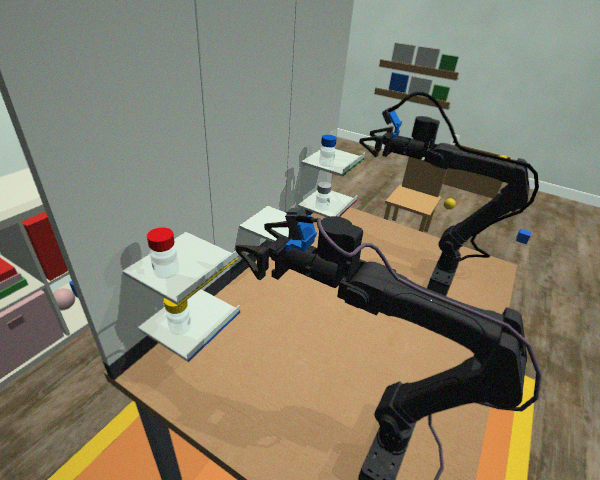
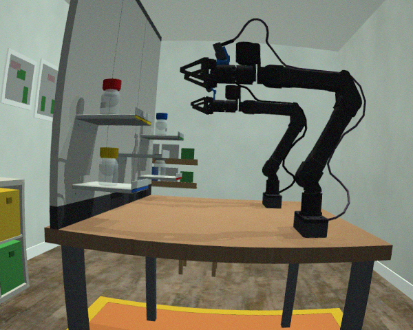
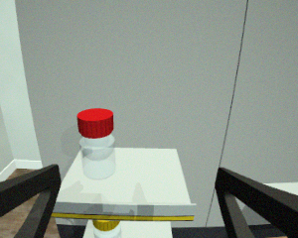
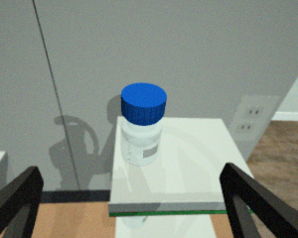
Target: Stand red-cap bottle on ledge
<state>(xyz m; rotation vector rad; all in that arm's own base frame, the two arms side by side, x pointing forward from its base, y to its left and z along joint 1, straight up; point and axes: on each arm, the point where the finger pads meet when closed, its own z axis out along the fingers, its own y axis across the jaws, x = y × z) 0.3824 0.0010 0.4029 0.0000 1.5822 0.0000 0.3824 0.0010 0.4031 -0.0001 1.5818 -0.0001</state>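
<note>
Right now the red-capped bottle is 200 mm ahead of my left hand, 90 mm below it and 60 mm to the left of it. Round my left hand: blue-capped bottle (720 mm to the right, 150 mm ahead, 90 mm below); grey wall panel (390 mm to the right, 270 mm ahead, 10 mm above); yellow-capped bottle (280 mm below, 200 mm ahead, 50 mm to the left).
</note>
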